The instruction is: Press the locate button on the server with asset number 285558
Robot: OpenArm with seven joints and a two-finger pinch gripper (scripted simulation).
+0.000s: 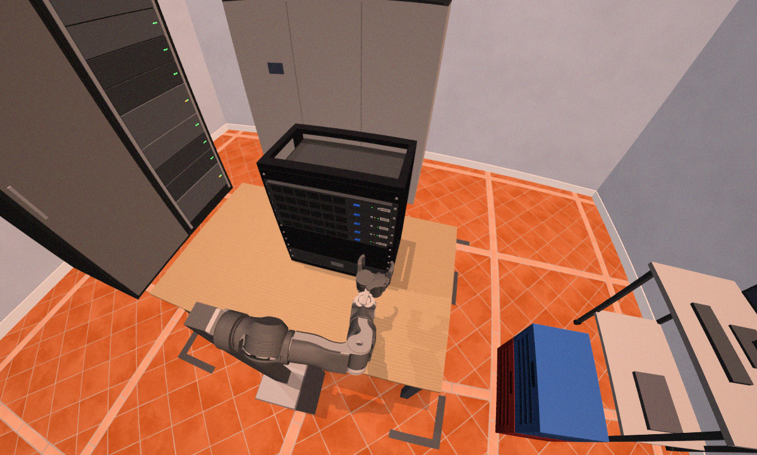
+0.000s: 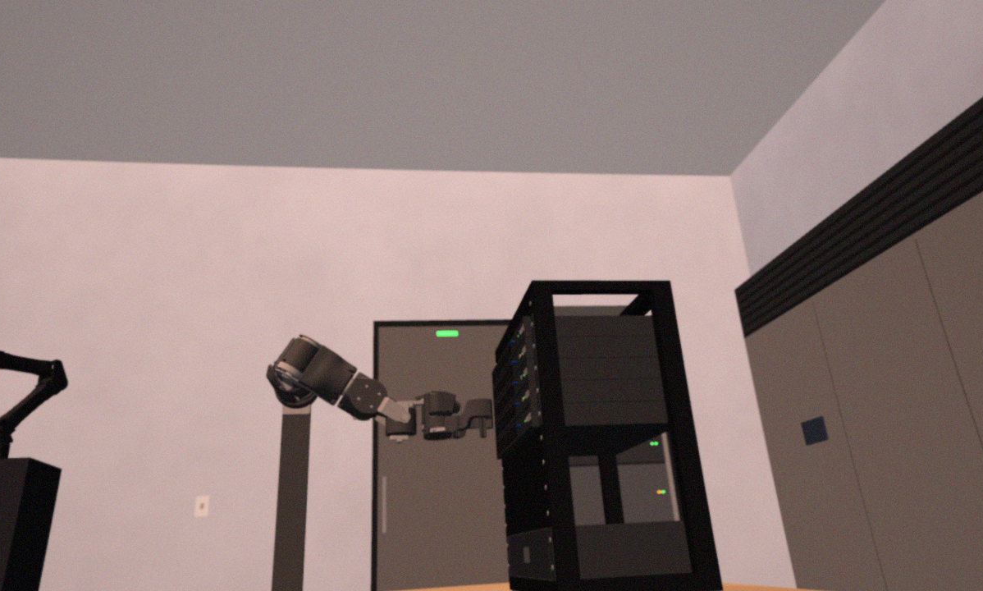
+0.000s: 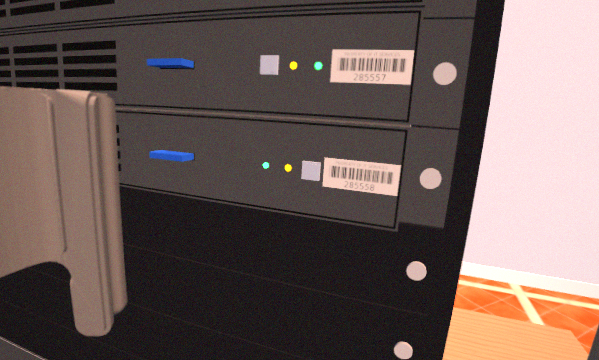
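My hand is 8 cm short of the locate button and 2 cm to the right of it.
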